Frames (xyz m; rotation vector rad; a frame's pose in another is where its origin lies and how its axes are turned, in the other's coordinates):
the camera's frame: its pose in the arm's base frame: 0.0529 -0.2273 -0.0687 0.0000 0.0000 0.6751
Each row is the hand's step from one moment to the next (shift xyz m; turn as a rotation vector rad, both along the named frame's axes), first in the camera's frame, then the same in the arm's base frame.
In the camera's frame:
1: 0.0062 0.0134 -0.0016 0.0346 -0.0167 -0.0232
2: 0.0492 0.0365 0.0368 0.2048 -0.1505 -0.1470
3: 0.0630 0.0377 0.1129 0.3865 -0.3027 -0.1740
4: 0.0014 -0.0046 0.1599 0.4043 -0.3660 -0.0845
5: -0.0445 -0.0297 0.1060 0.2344 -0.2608 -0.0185
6: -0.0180 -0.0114 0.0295 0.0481 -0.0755 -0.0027
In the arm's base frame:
1: -0.0035 0.0143 -0.0016 0.0374 0.0086 -0.0232
2: 0.0156 0.0592 0.0368 0.2539 0.0105 -0.1470
3: 0.0256 0.0688 0.1129 0.4909 0.0053 -0.1740
4: 0.0040 -0.0027 0.1599 0.5444 -0.0330 -0.0845
5: -0.0162 -0.0510 0.1060 0.3460 -0.0571 -0.0185
6: -0.0069 -0.0201 0.0295 0.0847 -0.0289 -0.0027

